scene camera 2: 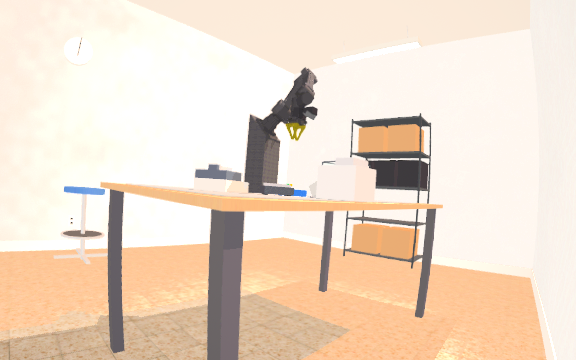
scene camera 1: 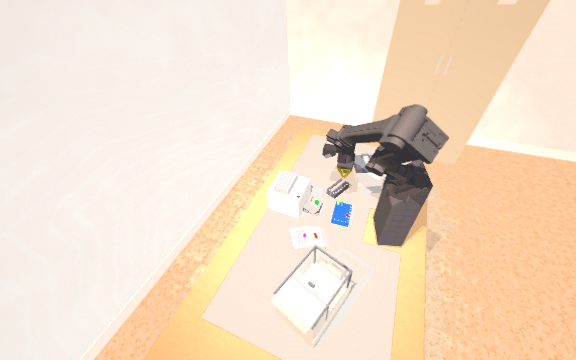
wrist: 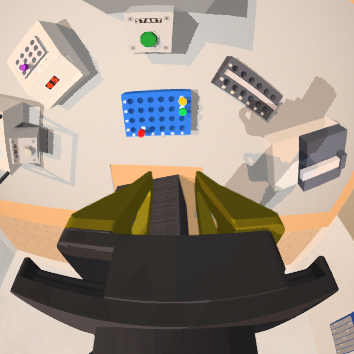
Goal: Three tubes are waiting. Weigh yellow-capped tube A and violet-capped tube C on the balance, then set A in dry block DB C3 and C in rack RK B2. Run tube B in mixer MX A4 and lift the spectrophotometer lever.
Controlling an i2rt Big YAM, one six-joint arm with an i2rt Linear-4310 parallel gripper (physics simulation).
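Pixels of known places: gripper, fingertip midpoint: [scene camera 2: 294, 140] [scene camera 1: 344, 175] [wrist: 173, 178]; arm's base at its link origin: [scene camera 2: 265, 127] [scene camera 1: 404, 179].
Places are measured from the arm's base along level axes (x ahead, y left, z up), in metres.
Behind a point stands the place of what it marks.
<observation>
My gripper [scene camera 1: 344, 175] {x 0.244, y -0.034, z -0.089 m} [scene camera 2: 295, 138] {x 0.244, y -0.034, z -0.089 m} [wrist: 173, 178] {x 0.244, y -0.034, z -0.089 m} has its yellow fingers apart and empty, high above the table. In the wrist view, the yellow cap of tube A [wrist: 182, 101] {x 0.253, y -0.050, z -0.294 m} is at the right end of the blue rack [wrist: 156, 105] {x 0.238, y -0.004, z -0.318 m} [scene camera 1: 341, 215] {x 0.219, y 0.019, z -0.318 m}, beside a green cap [wrist: 182, 112] {x 0.234, y -0.051, z -0.294 m}; a red cap [wrist: 141, 133] {x 0.191, y 0.021, z -0.294 m} is near its lower edge. The violet cap of tube C [wrist: 23, 67] {x 0.342, y 0.231, z -0.261 m} [scene camera 1: 304, 235] {x 0.343, y 0.236, z -0.263 m} is in the white block with a red display [wrist: 65, 75] [scene camera 1: 315, 245]. The glass-walled balance [scene camera 1: 297, 300] {x 0.251, y 0.554, z -0.140 m} stands nearest scene camera 1. The grey-lidded box [wrist: 322, 150] {x 0.203, y -0.367, z -0.268 m} [scene camera 2: 218, 175] {x 0.238, y -0.441, z -0.289 m} appears to be the spectrophotometer; its lever position is unclear.
A dark holed block [wrist: 252, 89] {x 0.289, y -0.173, z -0.300 m} [scene camera 1: 338, 188] {x 0.282, y -0.164, z -0.319 m} lies between the blue rack and grey-lidded box. A tall white machine [scene camera 1: 300, 200] {x 0.424, y 0.075, z -0.225 m} [scene camera 2: 345, 182] {x 0.560, y -0.082, z -0.280 m} stands behind the START panel with a green button [wrist: 135, 42] {x 0.352, y 0.029, z -0.290 m}. A small knobbed box [wrist: 25, 150] {x 0.166, y 0.295, z -0.278 m} stands by the balance. The arm's column rises at the table edge.
</observation>
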